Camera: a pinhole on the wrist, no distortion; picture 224 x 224 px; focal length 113.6 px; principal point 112.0 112.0 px. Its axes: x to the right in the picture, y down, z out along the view. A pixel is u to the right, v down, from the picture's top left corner.
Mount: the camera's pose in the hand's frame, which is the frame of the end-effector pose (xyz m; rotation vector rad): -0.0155 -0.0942 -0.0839 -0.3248 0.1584 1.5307
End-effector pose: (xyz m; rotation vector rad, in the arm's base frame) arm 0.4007 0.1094 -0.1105 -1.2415 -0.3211 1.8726
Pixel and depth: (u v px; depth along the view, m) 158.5 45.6 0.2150
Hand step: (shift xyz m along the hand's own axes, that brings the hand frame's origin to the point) 0.0914 0.0541 0.1068
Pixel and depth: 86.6 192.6 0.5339
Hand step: -0.4507 -0.0421 0.4168
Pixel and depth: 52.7 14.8 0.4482
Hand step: 0.3111 -0.1836 0.4528
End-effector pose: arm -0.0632 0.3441 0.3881 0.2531 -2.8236 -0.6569
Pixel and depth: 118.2 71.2 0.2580
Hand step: 0.0512 -0.0029 0.1662
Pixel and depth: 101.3 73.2 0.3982
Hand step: 0.0781 -0.0097 0.3193
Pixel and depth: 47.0 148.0 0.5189
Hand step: -0.2433 -0.2175 0.4794
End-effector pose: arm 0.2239 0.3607 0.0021 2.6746 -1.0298 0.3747
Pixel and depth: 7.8 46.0 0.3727
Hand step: 0.1483 -0.3080 0.3958
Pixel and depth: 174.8 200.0 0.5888
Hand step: -0.5149 0.3990 0.3260
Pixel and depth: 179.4 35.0 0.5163
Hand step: 0.2929 0.3520 0.3504
